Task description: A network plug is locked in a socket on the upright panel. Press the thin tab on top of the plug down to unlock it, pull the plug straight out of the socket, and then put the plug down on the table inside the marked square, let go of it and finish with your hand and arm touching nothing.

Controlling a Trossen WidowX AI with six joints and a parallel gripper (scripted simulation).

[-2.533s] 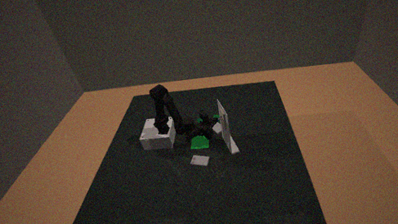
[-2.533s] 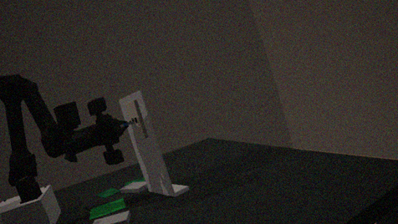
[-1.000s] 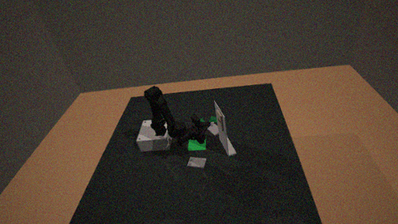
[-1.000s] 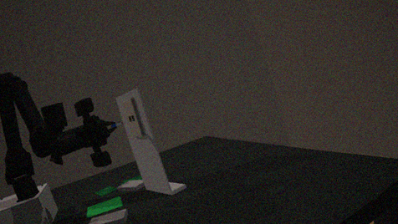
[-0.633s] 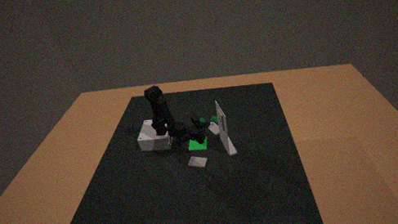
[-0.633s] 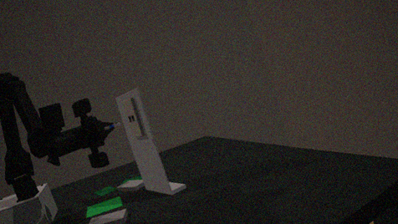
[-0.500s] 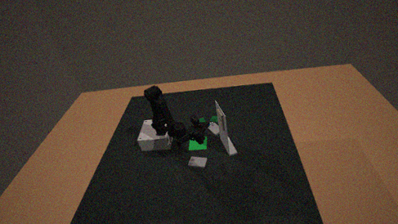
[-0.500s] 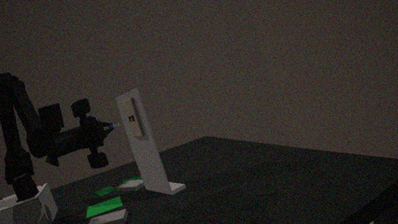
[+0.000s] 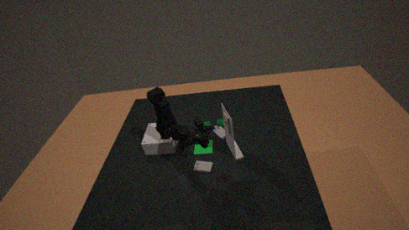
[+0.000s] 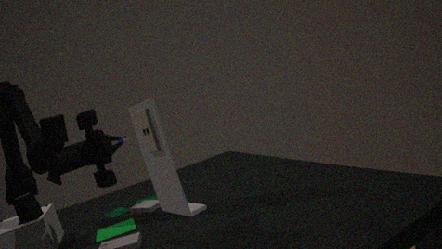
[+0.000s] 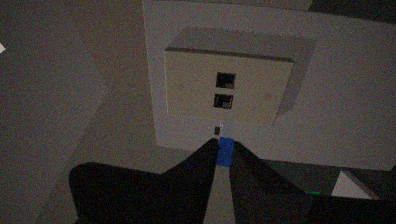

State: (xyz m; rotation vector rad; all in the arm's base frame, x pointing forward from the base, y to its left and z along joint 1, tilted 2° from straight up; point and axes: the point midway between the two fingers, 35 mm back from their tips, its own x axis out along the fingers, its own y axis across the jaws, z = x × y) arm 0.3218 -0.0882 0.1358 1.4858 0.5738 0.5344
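Right now my gripper tip is 110 mm past the green square, 70 mm to the right of it and 240 mm above it. From my gripper tip the other things lie so: white panel (80 mm ahead, 40 mm to the left, 100 mm below); network plug (10 mm ahead).
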